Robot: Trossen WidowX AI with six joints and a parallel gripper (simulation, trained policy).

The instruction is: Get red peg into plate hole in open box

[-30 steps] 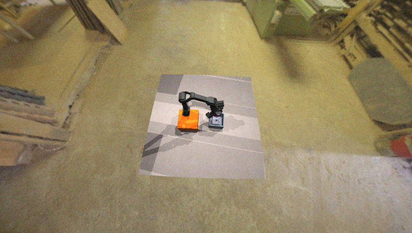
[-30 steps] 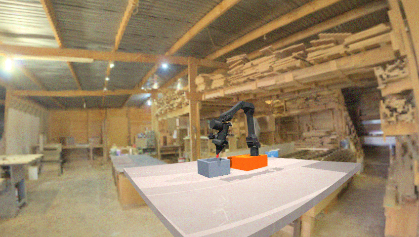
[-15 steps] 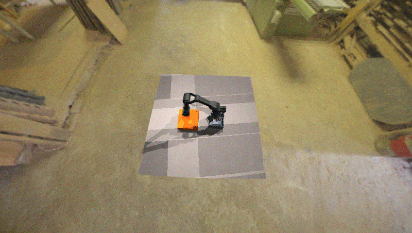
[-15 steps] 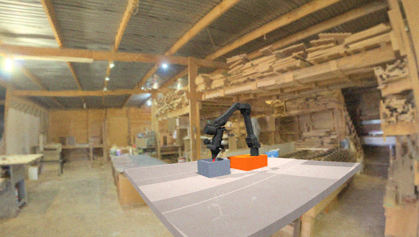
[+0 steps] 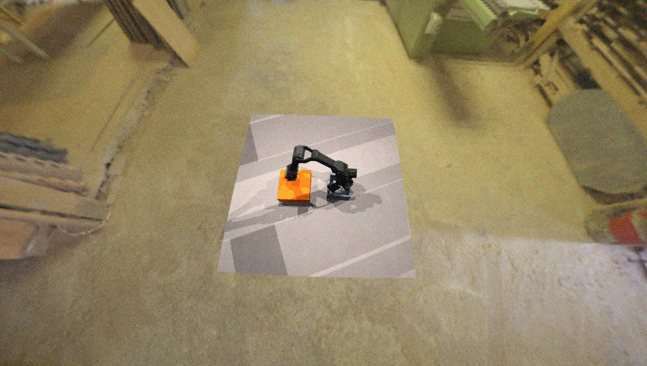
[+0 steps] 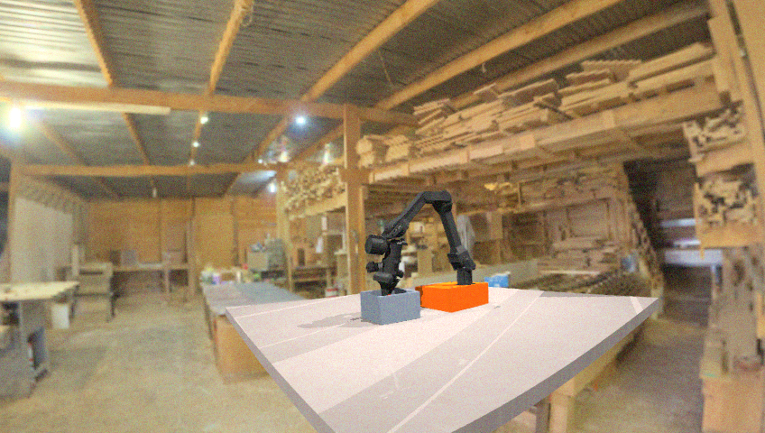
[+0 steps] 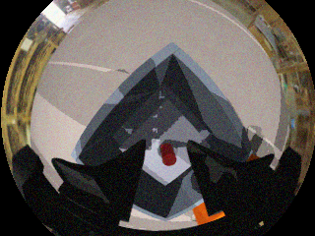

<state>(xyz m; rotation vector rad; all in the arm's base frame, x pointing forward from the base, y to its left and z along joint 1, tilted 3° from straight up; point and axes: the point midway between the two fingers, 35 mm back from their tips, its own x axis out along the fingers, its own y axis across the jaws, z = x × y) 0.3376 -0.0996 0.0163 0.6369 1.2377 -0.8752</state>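
Now: gripper tip 3 cm above the red peg, 1 cm to the right of it and 1 cm past it. Round my gripper tip: blue-grey box: 5 cm below, 1 cm to the left, 1 cm behind; pale plate: 3 cm below, 1 cm to the left, 1 cm behind.
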